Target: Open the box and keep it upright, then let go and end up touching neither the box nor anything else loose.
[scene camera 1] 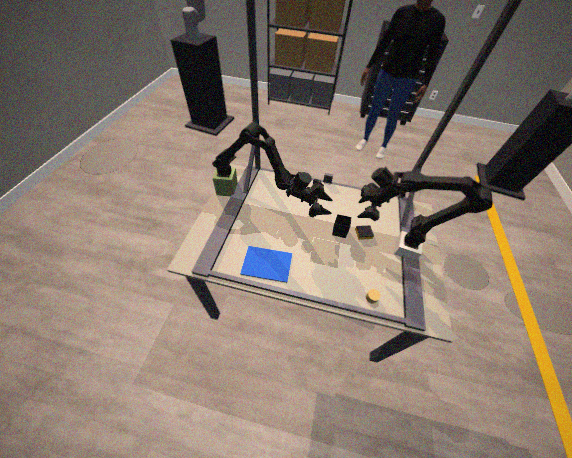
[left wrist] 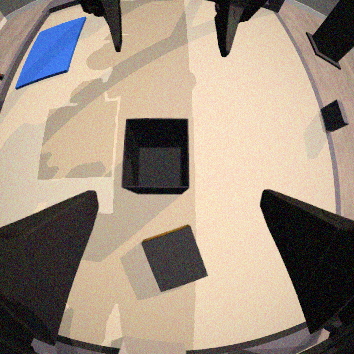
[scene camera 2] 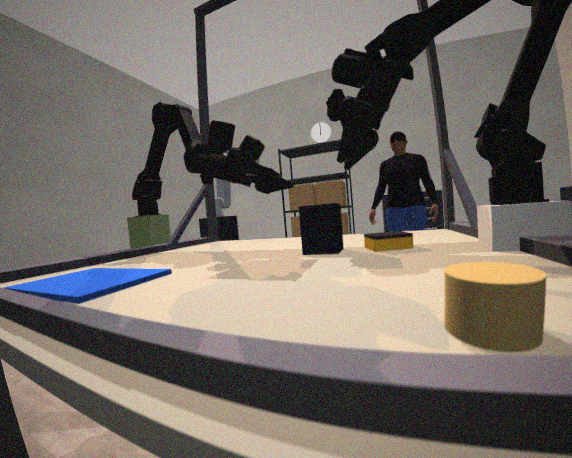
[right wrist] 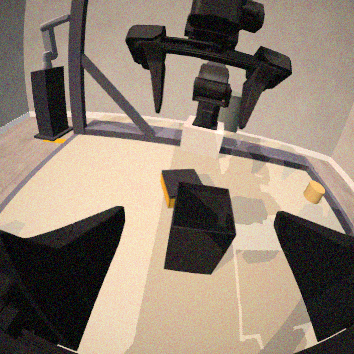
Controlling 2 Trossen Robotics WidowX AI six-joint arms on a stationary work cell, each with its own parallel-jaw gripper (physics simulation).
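Frame: origin at the left arm's base, x right, y down, z ahead, level; metres.
Seen in the pictures: left gripper, fingertip midpoint: [scene camera 1: 358, 209] [left wrist: 181, 198] [scene camera 2: 342, 166] [right wrist: 199, 119]; right gripper, fingertip midpoint: [scene camera 1: 331, 207] [left wrist: 173, 49] [scene camera 2: 286, 181] [right wrist: 203, 217]; left arm's base, link origin: [scene camera 1: 411, 242] [scene camera 2: 517, 203] [right wrist: 204, 123]; right arm's base, link origin: [scene camera 1: 224, 172].
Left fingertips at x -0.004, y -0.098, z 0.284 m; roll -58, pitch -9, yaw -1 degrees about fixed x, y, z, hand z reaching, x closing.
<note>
Pixels of each thing's top centre, then the offset from my left fingertips to it.
- black box, top centre: [left wrist: 155, 150] [right wrist: 203, 204] [scene camera 2: 320, 205] [scene camera 1: 343, 220] dx -0.025, dy +0.073, dz +0.045 m
- dark lid with yellow sides, top centre: [left wrist: 174, 260] [right wrist: 182, 180] [scene camera 2: 386, 233] [scene camera 1: 365, 230] dx +0.014, dy +0.138, dz -0.072 m
- blue mat, top centre: [scene camera 2: 88, 278] [left wrist: 49, 46] [scene camera 1: 267, 263] dx -0.341, dy +0.158, dz +0.304 m
- yellow cylinder, top centre: [scene camera 2: 491, 271] [right wrist: 317, 186] [scene camera 1: 374, 294] dx -0.311, dy +0.131, dz -0.173 m
- small dark block, top centre: [left wrist: 342, 110] [scene camera 1: 328, 174] dx +0.305, dy +0.108, dz +0.208 m
The black box [scene camera 1: 342, 226] [scene camera 2: 321, 229] [left wrist: 157, 132] [right wrist: 192, 250] stands upright on the table with its top open. The dark lid with yellow sides [scene camera 1: 364, 232] [scene camera 2: 388, 241] [left wrist: 175, 257] [right wrist: 180, 181] lies flat on the table beside it, apart from the box. My left gripper [scene camera 1: 361, 206] [scene camera 2: 345, 164] [left wrist: 181, 198] [right wrist: 199, 119] is open and empty, raised above the table. My right gripper [scene camera 1: 330, 206] [scene camera 2: 290, 185] [left wrist: 173, 49] [right wrist: 203, 217] is open and empty, raised clear of the box on its other side.
A blue mat [scene camera 1: 266, 264] [scene camera 2: 90, 284] [left wrist: 52, 52] lies at the front left in scene camera 1. A yellow cylinder [scene camera 1: 373, 296] [scene camera 2: 495, 310] [right wrist: 314, 192] stands near the front right. A small dark block [scene camera 1: 328, 178] [left wrist: 334, 116] is at the table's back edge.
</note>
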